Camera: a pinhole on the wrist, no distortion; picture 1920 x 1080 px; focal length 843.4 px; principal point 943.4 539.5 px. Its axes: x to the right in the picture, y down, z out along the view. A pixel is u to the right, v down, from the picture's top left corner.
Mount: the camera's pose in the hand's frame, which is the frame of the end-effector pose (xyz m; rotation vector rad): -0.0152 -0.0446 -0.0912 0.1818 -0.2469 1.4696
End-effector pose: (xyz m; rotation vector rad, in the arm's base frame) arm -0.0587 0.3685 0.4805 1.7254 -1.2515 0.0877
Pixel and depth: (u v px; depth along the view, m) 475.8 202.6 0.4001
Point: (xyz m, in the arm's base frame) 0.1746 0.1276 0.1652
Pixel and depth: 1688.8 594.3 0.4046
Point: -0.3959 0.1057 0.3762
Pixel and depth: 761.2 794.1 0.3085
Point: -0.0623 0.3266 0.1930
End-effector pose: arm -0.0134 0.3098 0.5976 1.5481 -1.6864 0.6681
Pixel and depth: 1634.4 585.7 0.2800
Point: -0.1540 0.1500 0.4447
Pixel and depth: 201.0 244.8 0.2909
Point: 0.3385 0.1333 0.5260
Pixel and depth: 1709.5 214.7 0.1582
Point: -0.0747 0.2061 0.5809
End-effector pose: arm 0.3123 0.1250 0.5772 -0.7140 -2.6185 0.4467
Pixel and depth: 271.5 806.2 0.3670
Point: 0.2013 -0.3428 0.5362
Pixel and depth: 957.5 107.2 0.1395
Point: 0.2174 0.0709 0.5855
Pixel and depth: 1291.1 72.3 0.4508
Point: -0.0489 0.1562 0.2955
